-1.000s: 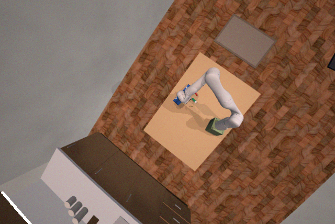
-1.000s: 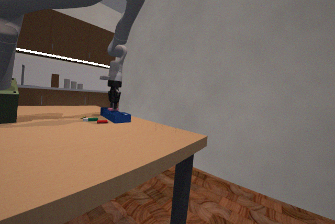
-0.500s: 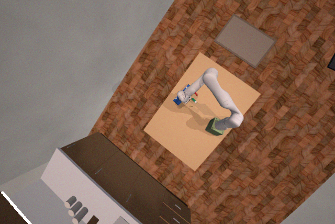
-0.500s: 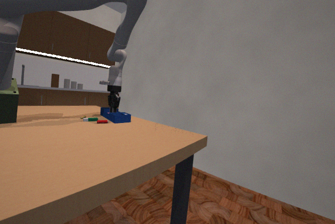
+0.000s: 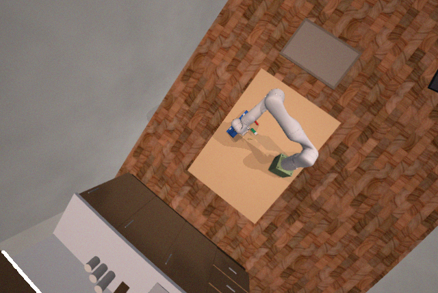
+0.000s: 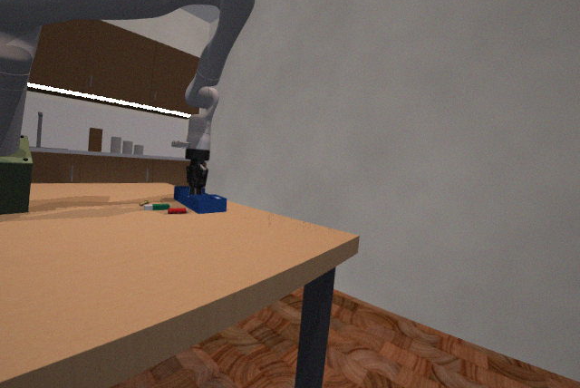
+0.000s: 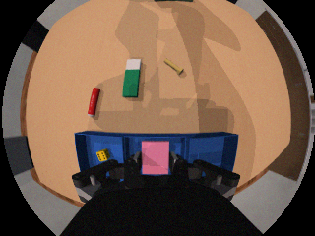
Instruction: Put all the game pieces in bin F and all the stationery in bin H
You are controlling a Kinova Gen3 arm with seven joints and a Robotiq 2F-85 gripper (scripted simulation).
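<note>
Now: hand 20 mm above the pink block. From my hand the other things lie so: green piece 140 mm behind, 30 mm below; then red piece 110 mm behind, 80 mm to the right, 30 mm below; then yellow piece 80 mm to the right, 20 mm below, 20 mm behind.
</note>
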